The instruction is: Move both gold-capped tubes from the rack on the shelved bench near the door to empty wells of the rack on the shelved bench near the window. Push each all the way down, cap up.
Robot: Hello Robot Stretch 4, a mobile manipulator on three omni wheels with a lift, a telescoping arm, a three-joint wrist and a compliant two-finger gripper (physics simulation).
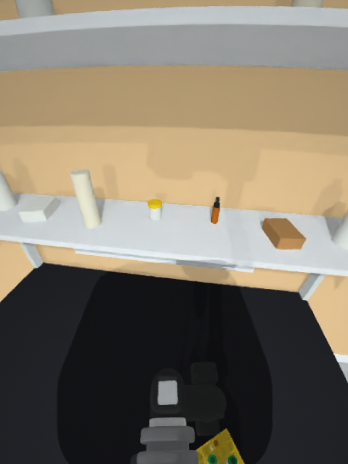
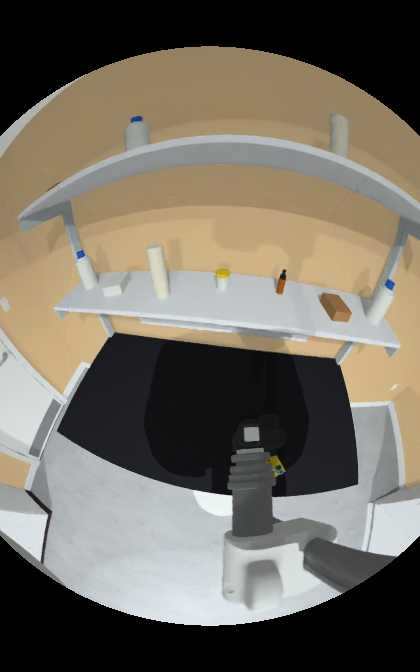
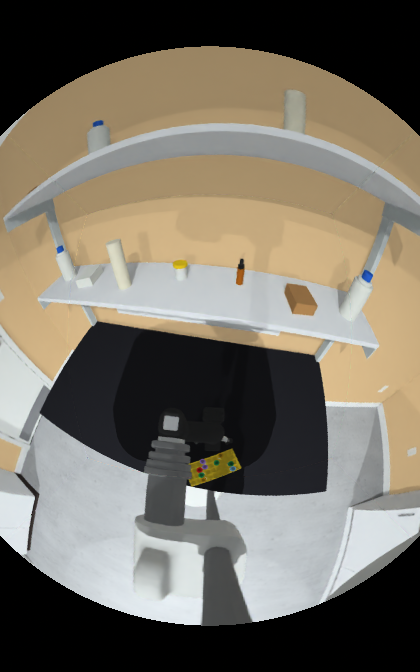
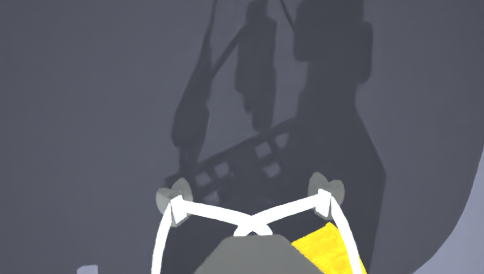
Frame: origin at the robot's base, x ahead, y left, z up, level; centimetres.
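Seen in the pictures: gripper, fingertip midpoint: [image 4: 249, 190].
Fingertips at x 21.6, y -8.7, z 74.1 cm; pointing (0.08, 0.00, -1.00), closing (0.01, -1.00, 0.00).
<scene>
Pixels of each thing's middle, then the offset from my fingertips to it. "*": a spot on its surface instead. Level surfaces: height alone.
- yellow rack, surface spot: [image 4: 325, 250] * dz +0.1, dx -6.3, dy -7.2 cm
- black bench top, its level: dz -0.7 cm
- wall shelf, its level: dz +45.0 cm
- cream cylinder, body centre: [image 1: 86, 200] dz +53.9, dx +40.9, dy +34.1 cm
- yellow-lidded jar, body centre: [image 1: 155, 209] dz +48.0, dx +45.7, dy +13.3 cm
- amber bottle, body centre: [image 1: 215, 210] dz +49.6, dx +42.7, dy -7.4 cm
- brown box, body centre: [image 1: 281, 232] dz +47.0, dx +33.1, dy -26.6 cm
The yellow rack [image 1: 226, 442] [image 2: 275, 460] [image 3: 232, 454] [image 4: 325, 250] stands near the front edge of the black bench top [image 1: 30, 320] [image 2: 110, 380] [image 3: 90, 370] [image 4: 75, 100], partly hidden by the arm. It holds several tubes with green, purple, red and blue caps. A small gold cap [image 1: 215, 443] [image 3: 220, 455] shows at its back row. A fainter orange spot near its front edge is too small to tell. My gripper [image 4: 249, 190] is open and empty, pointing down above the bench top; a corner of the rack shows behind its right finger. The other rack does not show.
A wall shelf [image 1: 175, 240] [image 2: 200, 305] [image 3: 175, 297] behind the bench holds a cream cylinder [image 1: 86, 200], a yellow-lidded jar [image 1: 155, 210], an amber bottle [image 1: 215, 212] and a brown box [image 1: 283, 233]. A higher shelf [image 2: 225, 150] hangs above. A white door [image 2: 20, 395] stands left.
</scene>
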